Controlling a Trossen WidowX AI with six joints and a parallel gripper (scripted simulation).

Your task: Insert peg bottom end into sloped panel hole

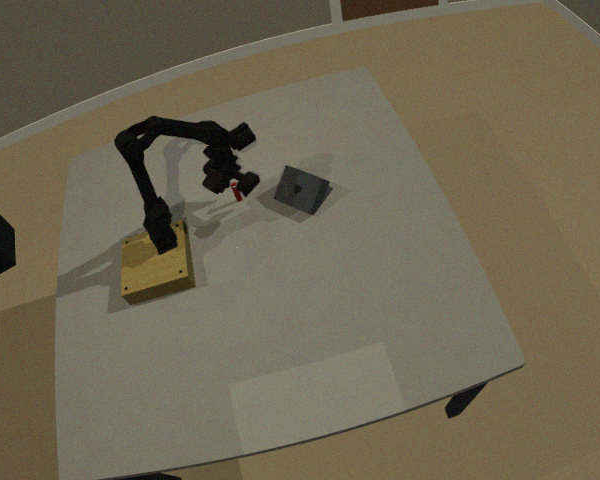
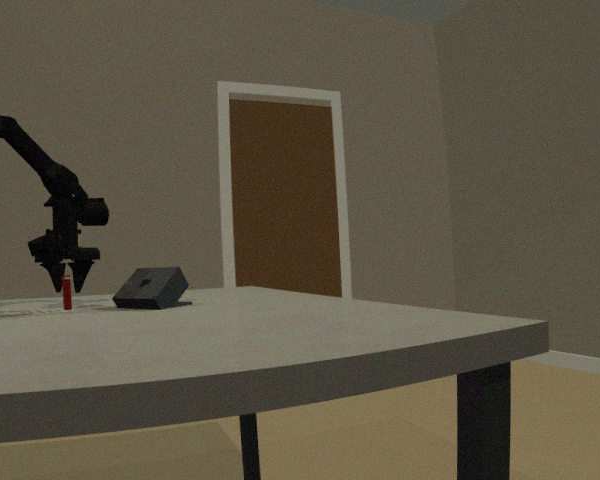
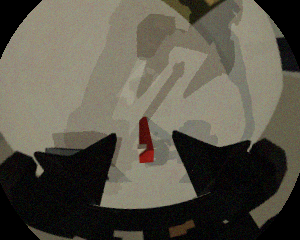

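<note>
My gripper tip is now 17 cm short of the sloped panel, 10 cm to the left of it and 1 cm above it. Also, from my gripper tip: peg (2 cm above).
</note>
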